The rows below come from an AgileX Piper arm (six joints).
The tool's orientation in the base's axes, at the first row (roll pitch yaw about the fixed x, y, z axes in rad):
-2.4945 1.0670 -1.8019
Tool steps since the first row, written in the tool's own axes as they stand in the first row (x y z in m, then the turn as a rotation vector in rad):
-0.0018 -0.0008 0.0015 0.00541 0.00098 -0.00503
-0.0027 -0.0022 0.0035 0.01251 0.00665 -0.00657
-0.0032 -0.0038 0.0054 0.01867 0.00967 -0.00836
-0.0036 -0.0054 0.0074 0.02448 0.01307 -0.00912
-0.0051 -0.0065 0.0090 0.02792 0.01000 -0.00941
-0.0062 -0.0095 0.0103 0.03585 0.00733 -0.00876
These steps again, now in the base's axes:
0.0018 0.0011 0.0012 -0.00500 -0.00459 -0.00309
0.0044 0.0016 0.0017 -0.01065 -0.00481 -0.01036
0.0069 0.0018 0.0018 -0.01465 -0.00657 -0.01594
0.0095 0.0019 0.0019 -0.01809 -0.00734 -0.02173
0.0115 0.0027 0.0029 -0.01667 -0.01125 -0.02374
0.0146 0.0019 0.0042 -0.01531 -0.01649 -0.03016

